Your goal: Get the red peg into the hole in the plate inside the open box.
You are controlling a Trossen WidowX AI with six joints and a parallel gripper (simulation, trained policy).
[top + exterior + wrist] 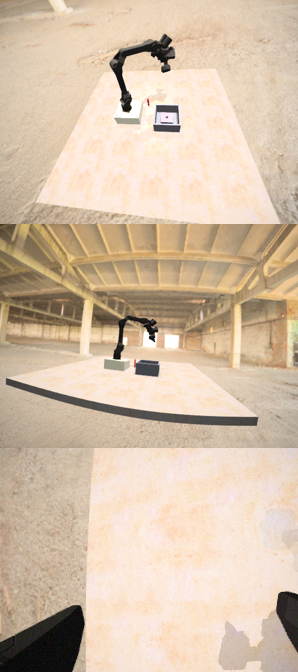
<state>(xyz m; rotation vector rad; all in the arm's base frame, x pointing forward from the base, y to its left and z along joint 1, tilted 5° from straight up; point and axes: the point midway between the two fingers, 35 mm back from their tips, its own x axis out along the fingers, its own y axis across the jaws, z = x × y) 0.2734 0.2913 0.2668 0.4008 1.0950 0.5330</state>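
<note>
My gripper tip is now 260 mm above the red peg, 190 mm to the left of it and 150 mm past it. Also, from my gripper tip: pale plate 330 mm to the right, 250 mm below, 40 mm ahead; dark grey box 330 mm to the right, 270 mm below, 40 mm ahead.
</note>
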